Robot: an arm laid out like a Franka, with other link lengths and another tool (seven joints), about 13 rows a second.
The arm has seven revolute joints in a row. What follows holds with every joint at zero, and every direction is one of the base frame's. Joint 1 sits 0.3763 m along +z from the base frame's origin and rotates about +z. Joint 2 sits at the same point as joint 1 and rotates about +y. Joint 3 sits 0.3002 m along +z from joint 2 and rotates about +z. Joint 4 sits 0.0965 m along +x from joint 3 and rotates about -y. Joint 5 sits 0.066 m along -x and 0.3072 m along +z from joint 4 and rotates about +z. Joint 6 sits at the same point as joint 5 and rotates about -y. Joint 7 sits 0.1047 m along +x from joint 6 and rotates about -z. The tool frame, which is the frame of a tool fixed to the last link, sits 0.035 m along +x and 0.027 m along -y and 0.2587 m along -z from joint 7; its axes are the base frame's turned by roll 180, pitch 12.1 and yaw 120.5 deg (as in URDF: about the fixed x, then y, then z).
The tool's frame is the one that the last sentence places.
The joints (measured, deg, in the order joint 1, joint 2, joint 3, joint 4, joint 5, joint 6, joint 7), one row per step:
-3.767, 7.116, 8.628, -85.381, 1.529, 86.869, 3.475
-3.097, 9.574, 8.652, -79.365, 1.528, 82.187, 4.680
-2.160, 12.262, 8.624, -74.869, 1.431, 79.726, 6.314
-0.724, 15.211, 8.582, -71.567, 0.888, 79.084, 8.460
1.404, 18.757, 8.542, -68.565, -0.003, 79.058, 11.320
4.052, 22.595, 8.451, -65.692, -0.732, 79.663, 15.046
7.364, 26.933, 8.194, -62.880, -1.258, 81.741, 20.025
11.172, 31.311, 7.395, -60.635, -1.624, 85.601, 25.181
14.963, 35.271, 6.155, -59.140, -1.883, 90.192, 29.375
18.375, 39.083, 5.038, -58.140, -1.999, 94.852, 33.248
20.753, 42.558, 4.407, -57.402, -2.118, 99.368, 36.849
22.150, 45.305, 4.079, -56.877, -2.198, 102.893, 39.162
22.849, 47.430, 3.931, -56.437, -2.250, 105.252, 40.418
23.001, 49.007, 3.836, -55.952, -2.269, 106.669, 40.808
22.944, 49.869, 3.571, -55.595, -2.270, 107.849, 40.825
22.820, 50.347, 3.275, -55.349, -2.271, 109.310, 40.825
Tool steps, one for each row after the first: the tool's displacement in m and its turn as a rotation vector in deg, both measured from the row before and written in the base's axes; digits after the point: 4 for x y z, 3 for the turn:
0.0021, 0.0053, 0.0112, 0.138, 1.167, -0.407
0.0063, 0.0069, 0.0015, 0.021, 0.716, -0.708
0.0103, 0.0100, -0.0068, -0.443, 0.328, -0.841
0.0114, 0.0157, -0.0145, -0.877, 0.561, -0.918
0.0116, 0.0222, -0.0183, -0.843, 0.352, -1.329
0.0145, 0.0306, -0.0229, -0.663, -0.521, -2.117
0.0168, 0.0353, -0.0260, -0.409, -1.674, -2.305
0.0147, 0.0344, -0.0265, -0.240, -2.121, -1.660
0.0102, 0.0332, -0.0291, -0.026, -1.841, -1.508
0.0081, 0.0264, -0.0278, 0.321, -1.704, -1.804
0.0058, 0.0172, -0.0229, 0.407, -1.200, -1.214
0.0038, 0.0094, -0.0184, 0.271, -0.596, -0.699
0.0037, 0.0027, -0.0133, 0.143, -0.284, -0.338
0.0055, -0.0012, -0.0057, 0.147, -0.668, -0.276
0.0074, -0.0016, -0.0009, 0.341, -1.187, -0.336

